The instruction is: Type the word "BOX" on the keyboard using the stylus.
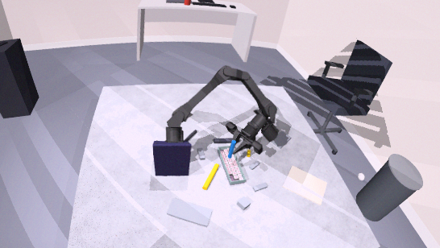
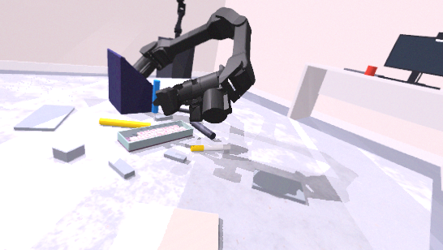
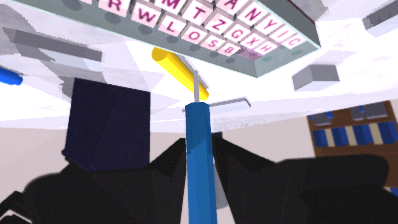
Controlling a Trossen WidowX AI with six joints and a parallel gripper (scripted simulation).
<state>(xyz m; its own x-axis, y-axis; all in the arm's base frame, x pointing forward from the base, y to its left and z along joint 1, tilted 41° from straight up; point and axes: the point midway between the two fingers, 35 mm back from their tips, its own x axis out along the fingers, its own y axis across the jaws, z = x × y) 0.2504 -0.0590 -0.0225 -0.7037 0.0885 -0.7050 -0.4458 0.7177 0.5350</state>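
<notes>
Right now the yellow bar is 9 cm behind my gripper tip, 4 cm to the right of it and 9 cm below it. From my gripper tip the other things lie so: blue pen 1 cm below; then grey stylus tip 5 cm below; then dark cylindrical stylus 5 cm ahead, 15 cm to the left, 9 cm below.
</notes>
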